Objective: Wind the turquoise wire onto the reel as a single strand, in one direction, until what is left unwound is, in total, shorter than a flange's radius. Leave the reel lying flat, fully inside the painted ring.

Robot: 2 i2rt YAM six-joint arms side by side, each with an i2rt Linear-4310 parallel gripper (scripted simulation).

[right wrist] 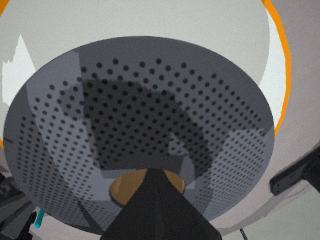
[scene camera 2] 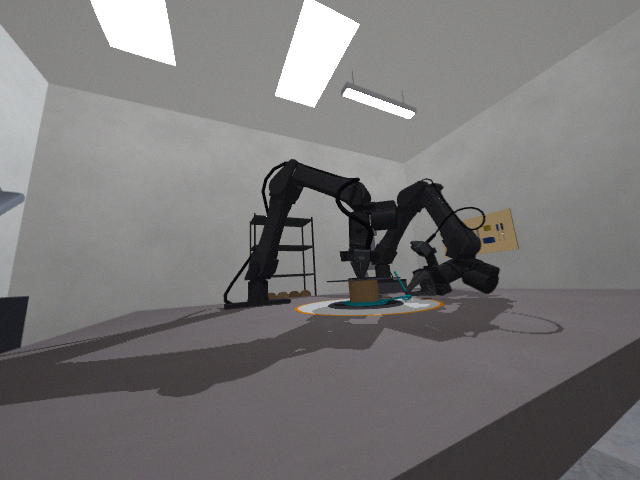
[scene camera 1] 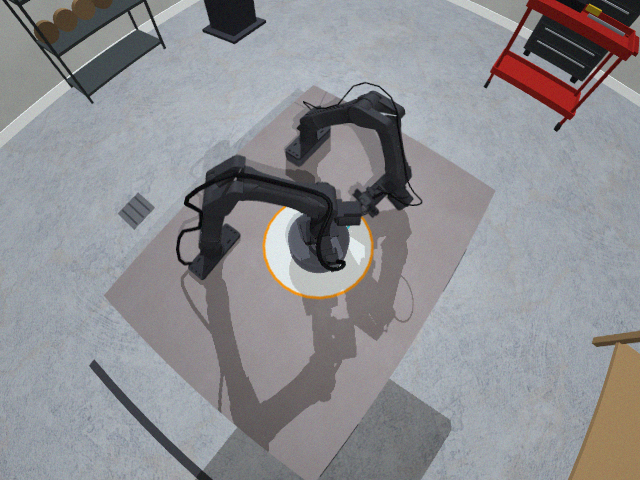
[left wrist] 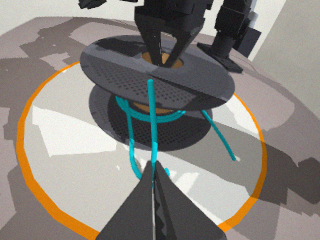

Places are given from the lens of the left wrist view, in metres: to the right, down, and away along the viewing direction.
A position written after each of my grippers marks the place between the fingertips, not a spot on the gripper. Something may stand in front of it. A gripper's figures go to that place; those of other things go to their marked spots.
my left gripper (left wrist: 152, 165): -0.01, 0.04, 0.12
my right gripper (left wrist: 160, 75): 0.00, -0.07, 0.19
reel (left wrist: 115, 63): -0.05, -0.06, 0.13
